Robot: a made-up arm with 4 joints.
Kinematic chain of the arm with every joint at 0, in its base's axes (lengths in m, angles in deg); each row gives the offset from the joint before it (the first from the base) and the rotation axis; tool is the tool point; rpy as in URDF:
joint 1: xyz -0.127 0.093 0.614 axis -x
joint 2: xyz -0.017 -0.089 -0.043 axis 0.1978 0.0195 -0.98
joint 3: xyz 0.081 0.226 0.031 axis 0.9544 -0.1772 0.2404
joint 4: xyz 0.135 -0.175 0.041 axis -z
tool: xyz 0.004 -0.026 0.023 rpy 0 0 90
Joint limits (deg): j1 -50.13..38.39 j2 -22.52..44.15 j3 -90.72..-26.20 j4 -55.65..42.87
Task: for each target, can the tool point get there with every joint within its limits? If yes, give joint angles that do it. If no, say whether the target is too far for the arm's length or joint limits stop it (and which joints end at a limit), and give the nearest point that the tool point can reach.
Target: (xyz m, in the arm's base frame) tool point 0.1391 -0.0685 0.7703
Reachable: yes | joints -26.00 37.53 -84.38 23.23
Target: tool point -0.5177 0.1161 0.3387
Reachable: no: joint limits stop it (at a limit: joint 1, joint 2, joint 3, joint 4) | nearest point -0.0478 0.3720 0.6147 | short by 0.602 m
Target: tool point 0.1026 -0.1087 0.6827
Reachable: yes | joints -43.45 29.38 -59.82 -15.93
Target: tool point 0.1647 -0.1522 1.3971
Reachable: no: too far | nearest point 0.1098 0.0177 0.8544 | short by 0.571 m
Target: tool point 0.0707 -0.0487 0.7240
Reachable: yes | joints -33.37 16.05 -46.42 20.41
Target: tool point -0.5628 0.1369 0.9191
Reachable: no: joint limits stop it (at a limit: joint 2, joint 3, joint 4) | nearest point -0.0478 0.1327 0.8902 | short by 0.516 m
